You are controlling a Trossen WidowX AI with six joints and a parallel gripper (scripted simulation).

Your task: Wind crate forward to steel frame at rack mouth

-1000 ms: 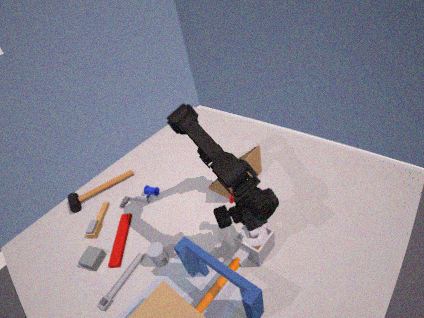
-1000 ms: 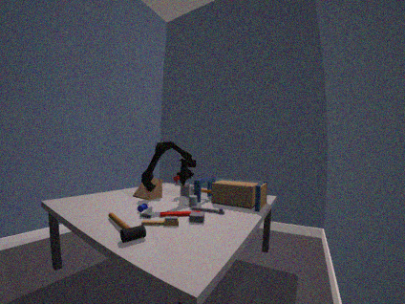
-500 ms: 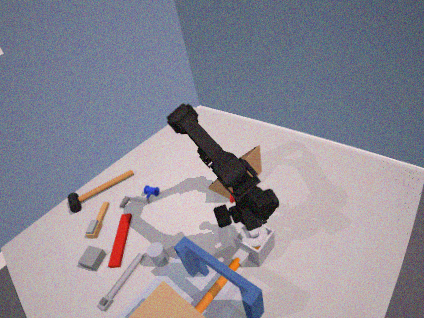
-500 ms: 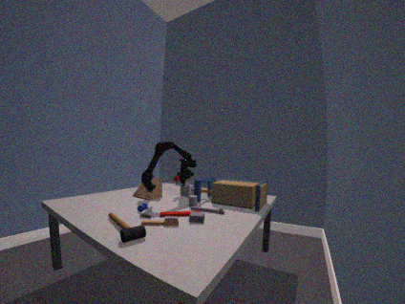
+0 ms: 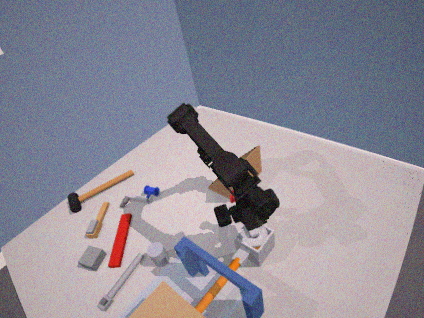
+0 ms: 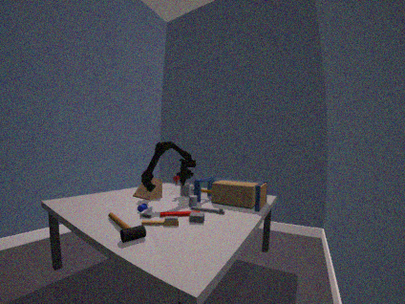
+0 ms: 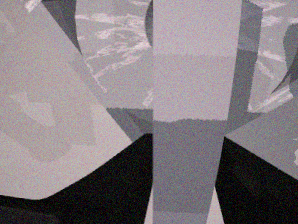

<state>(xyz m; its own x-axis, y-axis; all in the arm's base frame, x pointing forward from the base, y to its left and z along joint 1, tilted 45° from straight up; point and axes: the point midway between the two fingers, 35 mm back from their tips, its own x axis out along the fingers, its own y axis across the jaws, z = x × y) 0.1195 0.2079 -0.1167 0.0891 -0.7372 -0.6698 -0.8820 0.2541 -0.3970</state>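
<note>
Right now my gripper tip is 1 cm past the winch handle, 1 cm to the left of it and 2 cm below it. From my gripper tip the other things lie so: red knob 2 cm behind, 5 cm to the right, 5 cm above; grey winch 1 cm ahead, 3 cm to the left, 6 cm below; blue steel frame 18 cm ahead, 6 cm to the left, 2 cm above.
</note>
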